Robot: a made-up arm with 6 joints. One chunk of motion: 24 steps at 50 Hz.
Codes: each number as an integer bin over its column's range. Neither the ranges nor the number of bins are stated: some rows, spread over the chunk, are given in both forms.
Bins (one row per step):
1: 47 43 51 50 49 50
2: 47 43 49 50 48 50
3: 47 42 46 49 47 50
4: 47 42 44 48 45 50
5: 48 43 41 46 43 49
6: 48 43 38 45 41 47
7: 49 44 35 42 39 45
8: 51 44 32 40 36 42
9: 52 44 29 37 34 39
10: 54 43 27 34 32 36
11: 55 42 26 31 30 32
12: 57 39 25 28 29 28
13: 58 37 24 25 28 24
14: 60 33 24 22 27 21
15: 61 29 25 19 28 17
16: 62 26 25 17 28 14
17: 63 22 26 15 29 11
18: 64 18 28 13 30 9
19: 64 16 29 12 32 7
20: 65 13 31 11 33 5
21: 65 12 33 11 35 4
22: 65 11 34 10 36 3
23: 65 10 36 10 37 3
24: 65 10 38 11 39 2
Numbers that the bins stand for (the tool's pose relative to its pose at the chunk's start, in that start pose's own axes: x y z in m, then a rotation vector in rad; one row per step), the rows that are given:
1: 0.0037 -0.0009 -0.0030 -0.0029 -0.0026 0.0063
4: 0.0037 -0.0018 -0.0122 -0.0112 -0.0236 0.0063
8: 0.0458 0.0000 -0.0280 -0.0443 -0.0709 -0.0939
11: 0.0878 -0.0018 -0.0359 -0.0816 -0.1024 -0.2192
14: 0.1403 -0.0100 -0.0385 -0.1189 -0.1182 -0.3570
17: 0.1718 -0.0200 -0.0359 -0.1479 -0.1077 -0.4822
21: 0.1928 -0.0291 -0.0267 -0.1644 -0.0762 -0.5699
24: 0.1928 -0.0309 -0.0201 -0.1644 -0.0552 -0.5949
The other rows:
2: 0.0037 -0.0009 -0.0057 -0.0029 -0.0079 0.0063
3: 0.0037 -0.0018 -0.0096 -0.0071 -0.0131 0.0063
5: 0.0142 -0.0009 -0.0162 -0.0195 -0.0341 -0.0063
6: 0.0142 -0.0009 -0.0201 -0.0236 -0.0446 -0.0313
7: 0.0247 0.0000 -0.0240 -0.0361 -0.0552 -0.0564
9: 0.0563 0.0000 -0.0319 -0.0568 -0.0814 -0.1315
10: 0.0773 -0.0009 -0.0345 -0.0692 -0.0919 -0.1691
12: 0.1088 -0.0045 -0.0372 -0.0940 -0.1077 -0.2693
13: 0.1193 -0.0064 -0.0385 -0.1065 -0.1129 -0.3194
15: 0.1508 -0.0136 -0.0372 -0.1313 -0.1129 -0.4071
16: 0.1613 -0.0164 -0.0372 -0.1396 -0.1129 -0.4446
18: 0.1823 -0.0236 -0.0332 -0.1562 -0.1024 -0.5073
19: 0.1823 -0.0255 -0.0319 -0.1603 -0.0919 -0.5323
20: 0.1928 -0.0282 -0.0293 -0.1644 -0.0867 -0.5574
22: 0.1928 -0.0300 -0.0254 -0.1686 -0.0709 -0.5824
23: 0.1928 -0.0309 -0.0227 -0.1686 -0.0657 -0.5824

